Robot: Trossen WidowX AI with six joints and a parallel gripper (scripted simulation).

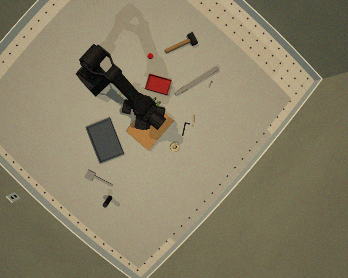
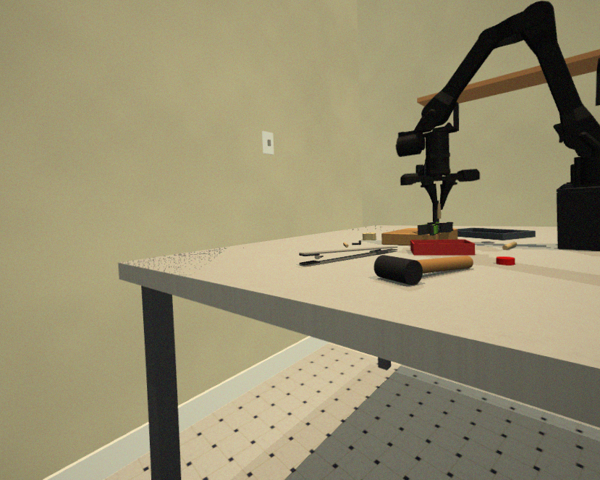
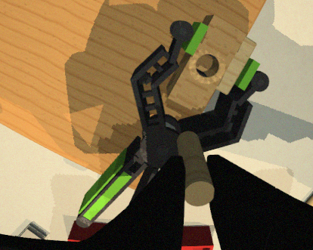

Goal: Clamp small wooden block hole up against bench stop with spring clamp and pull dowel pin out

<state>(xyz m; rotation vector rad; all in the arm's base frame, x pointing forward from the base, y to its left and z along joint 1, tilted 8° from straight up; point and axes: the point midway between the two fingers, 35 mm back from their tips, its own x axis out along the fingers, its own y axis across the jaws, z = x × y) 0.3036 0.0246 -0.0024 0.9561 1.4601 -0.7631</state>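
Right now the red tray is 150 mm to the left of my hand, 120 mm below it and 40 mm behind it. Round my hand: small wooden block (90 mm below, 30 mm to the right); then bench stop (90 mm below, 40 mm to the right, 10 mm behind); then dowel pin (40 mm below).
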